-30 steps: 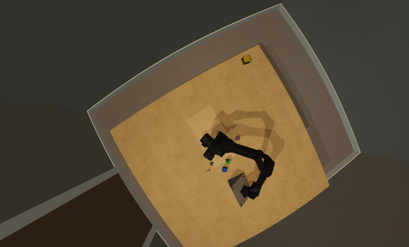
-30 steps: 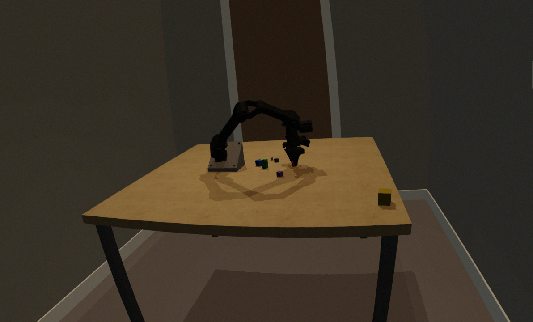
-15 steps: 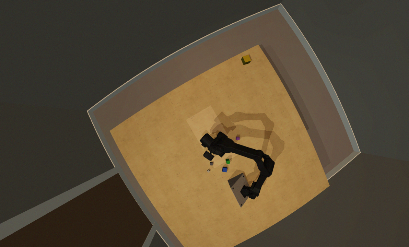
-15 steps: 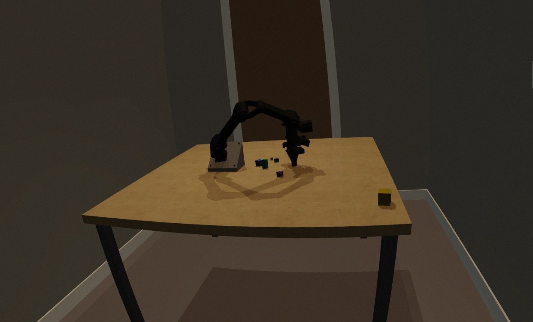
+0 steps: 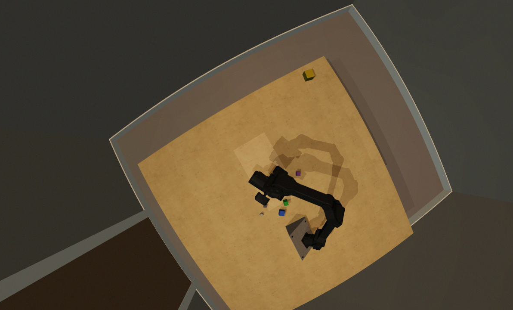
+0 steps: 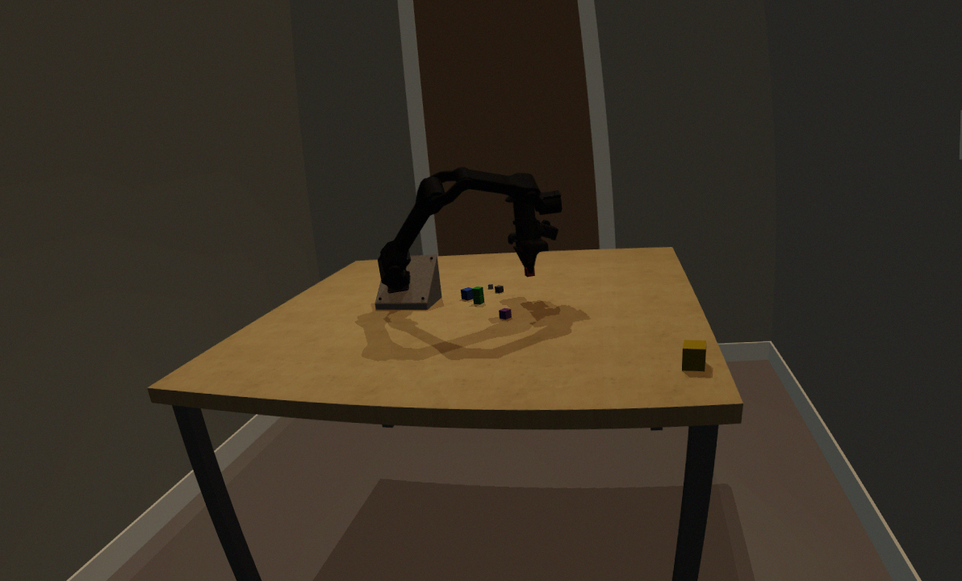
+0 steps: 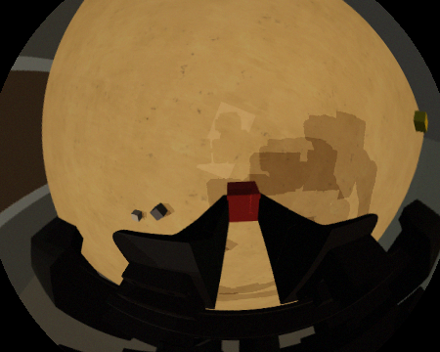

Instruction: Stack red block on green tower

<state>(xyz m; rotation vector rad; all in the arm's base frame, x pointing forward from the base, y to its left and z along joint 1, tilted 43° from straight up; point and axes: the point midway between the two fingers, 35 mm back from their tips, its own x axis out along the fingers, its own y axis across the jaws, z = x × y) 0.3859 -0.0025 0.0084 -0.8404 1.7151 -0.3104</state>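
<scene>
Now: gripper tip 190 mm past the blue block, 60 mm above it and 40 mm to the right of it. The rest, counted from my gripper tip: purple block 150 mm to the right, 70 mm below, 60 mm behind; then red block right at my gripper tip; then large yellow block 520 mm to the right, 370 mm ahead, 60 mm below.
</scene>
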